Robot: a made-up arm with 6 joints. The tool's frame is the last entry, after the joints.
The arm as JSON. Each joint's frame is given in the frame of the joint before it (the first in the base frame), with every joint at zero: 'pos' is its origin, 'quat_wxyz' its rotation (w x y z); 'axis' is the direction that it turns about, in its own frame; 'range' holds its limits. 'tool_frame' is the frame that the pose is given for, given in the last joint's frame.
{
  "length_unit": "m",
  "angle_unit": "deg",
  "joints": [
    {
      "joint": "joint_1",
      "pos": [
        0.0,
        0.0,
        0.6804
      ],
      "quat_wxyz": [
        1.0,
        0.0,
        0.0,
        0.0
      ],
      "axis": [
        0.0,
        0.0,
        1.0
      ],
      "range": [
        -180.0,
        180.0
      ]
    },
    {
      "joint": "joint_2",
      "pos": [
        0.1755,
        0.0,
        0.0
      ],
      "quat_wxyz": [
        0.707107,
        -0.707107,
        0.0,
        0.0
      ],
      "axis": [
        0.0,
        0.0,
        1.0
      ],
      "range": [
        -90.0,
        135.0
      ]
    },
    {
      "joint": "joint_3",
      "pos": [
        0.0,
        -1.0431,
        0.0
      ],
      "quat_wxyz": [
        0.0,
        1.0,
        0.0,
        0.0
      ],
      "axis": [
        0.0,
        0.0,
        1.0
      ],
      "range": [
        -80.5,
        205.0
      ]
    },
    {
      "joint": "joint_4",
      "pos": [
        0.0,
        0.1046,
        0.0
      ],
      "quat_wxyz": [
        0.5,
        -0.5,
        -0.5,
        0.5
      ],
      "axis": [
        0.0,
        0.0,
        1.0
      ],
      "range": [
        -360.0,
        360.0
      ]
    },
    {
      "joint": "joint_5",
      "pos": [
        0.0,
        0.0,
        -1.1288
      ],
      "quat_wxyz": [
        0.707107,
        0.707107,
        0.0,
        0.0
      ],
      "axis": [
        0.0,
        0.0,
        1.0
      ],
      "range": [
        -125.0,
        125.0
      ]
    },
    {
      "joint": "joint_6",
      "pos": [
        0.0,
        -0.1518,
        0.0
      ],
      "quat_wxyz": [
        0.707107,
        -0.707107,
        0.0,
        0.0
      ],
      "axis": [
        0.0,
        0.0,
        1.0
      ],
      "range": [
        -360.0,
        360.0
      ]
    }
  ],
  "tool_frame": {
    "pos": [
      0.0,
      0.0,
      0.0
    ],
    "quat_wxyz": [
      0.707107,
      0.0,
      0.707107,
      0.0
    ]
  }
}
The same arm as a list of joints. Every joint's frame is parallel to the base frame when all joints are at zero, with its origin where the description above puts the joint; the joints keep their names.
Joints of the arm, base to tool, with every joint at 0 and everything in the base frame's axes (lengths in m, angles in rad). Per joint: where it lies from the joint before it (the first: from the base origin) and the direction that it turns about. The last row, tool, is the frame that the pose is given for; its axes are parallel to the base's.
joint_1: offset 0.0000 0.0000 0.6804 axis 0 0 1
joint_2: offset 0.1755 0.0000 0.0000 axis 0 1 0
joint_3: offset 0.0000 0.0000 1.0431 axis 0 -1 0
joint_4: offset 0.0000 0.0000 0.1046 axis -1 0 0
joint_5: offset 1.1288 0.0000 0.0000 axis 0 -1 0
joint_6: offset 0.1518 0.0000 0.0000 axis -1 0 0
tool: offset 0.0000 0.0000 0.0000
Joint limits (rad, base to tool): -3.1416..3.1416 -1.5708..2.3562 -1.4050..3.5779 -6.2832..6.2832 -2.1817..2.1817 -6.2832..6.2832

